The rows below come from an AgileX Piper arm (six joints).
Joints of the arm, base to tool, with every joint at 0 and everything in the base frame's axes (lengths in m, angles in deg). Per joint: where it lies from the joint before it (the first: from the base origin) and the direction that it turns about. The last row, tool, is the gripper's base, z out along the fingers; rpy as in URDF.
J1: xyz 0 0 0.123 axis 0 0 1
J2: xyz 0 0 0 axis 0 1 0
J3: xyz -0.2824 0 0.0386 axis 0 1 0
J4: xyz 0.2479 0 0.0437 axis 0.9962 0 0.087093
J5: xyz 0 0 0 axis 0 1 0
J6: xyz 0.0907 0 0.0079 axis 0.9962 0 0.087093
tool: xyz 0 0 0 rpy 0 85.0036 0
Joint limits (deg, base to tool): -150..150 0..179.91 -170..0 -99.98..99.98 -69.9..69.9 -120..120
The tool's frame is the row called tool.
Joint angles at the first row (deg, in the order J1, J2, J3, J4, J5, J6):
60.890 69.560 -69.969 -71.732 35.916 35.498
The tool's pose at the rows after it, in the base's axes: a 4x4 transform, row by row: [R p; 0 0 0 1], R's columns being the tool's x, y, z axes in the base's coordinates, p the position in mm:
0.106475 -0.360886 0.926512 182.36; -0.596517 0.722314 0.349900 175.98; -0.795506 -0.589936 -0.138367 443.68; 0 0 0 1
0.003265 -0.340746 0.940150 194.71; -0.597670 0.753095 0.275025 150.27; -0.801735 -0.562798 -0.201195 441.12; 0 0 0 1
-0.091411 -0.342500 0.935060 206.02; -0.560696 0.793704 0.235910 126.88; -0.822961 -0.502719 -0.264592 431.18; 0 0 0 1
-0.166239 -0.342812 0.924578 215.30; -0.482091 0.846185 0.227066 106.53; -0.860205 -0.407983 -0.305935 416.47; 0 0 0 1
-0.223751 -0.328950 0.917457 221.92; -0.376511 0.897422 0.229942 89.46; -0.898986 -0.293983 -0.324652 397.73; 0 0 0 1
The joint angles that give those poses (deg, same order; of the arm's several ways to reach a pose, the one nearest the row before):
55.790 67.828 -70.966 -66.162 38.506 29.545
48.941 66.379 -70.698 -57.845 38.606 23.459
41.091 65.060 -68.839 -48.044 35.968 18.232
33.222 63.854 -65.507 -37.822 31.085 14.399
26.347 62.797 -60.907 -28.253 25.143 11.874

